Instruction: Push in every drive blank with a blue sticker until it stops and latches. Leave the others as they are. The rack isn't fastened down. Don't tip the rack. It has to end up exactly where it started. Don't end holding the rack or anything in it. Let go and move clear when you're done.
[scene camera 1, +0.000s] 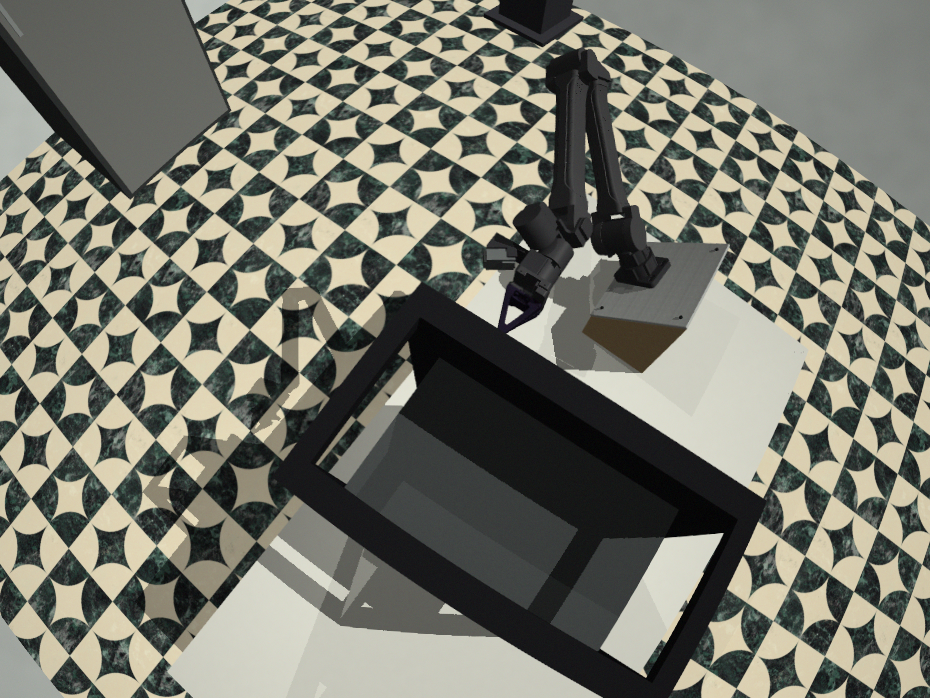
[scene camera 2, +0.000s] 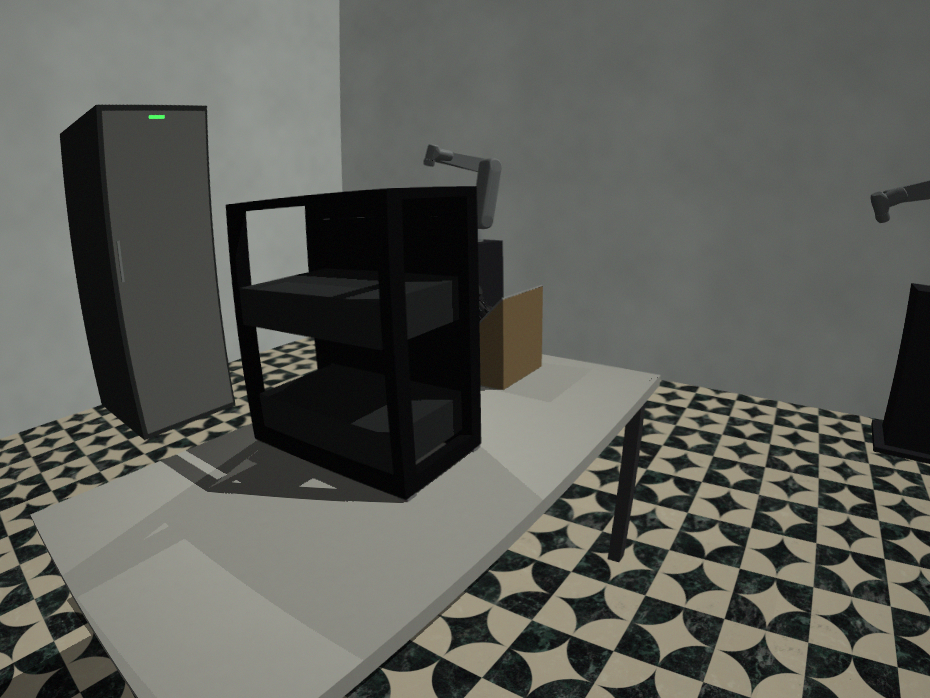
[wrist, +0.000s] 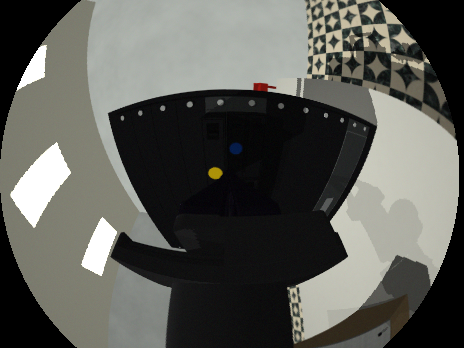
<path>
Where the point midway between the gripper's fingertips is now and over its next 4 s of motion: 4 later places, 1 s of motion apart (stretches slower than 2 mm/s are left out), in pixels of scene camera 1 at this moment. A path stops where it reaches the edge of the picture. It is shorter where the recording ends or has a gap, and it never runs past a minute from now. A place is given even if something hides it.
My gripper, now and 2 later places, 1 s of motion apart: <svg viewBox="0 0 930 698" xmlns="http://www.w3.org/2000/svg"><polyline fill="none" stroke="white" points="500,332 521,306 542,281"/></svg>
</path>
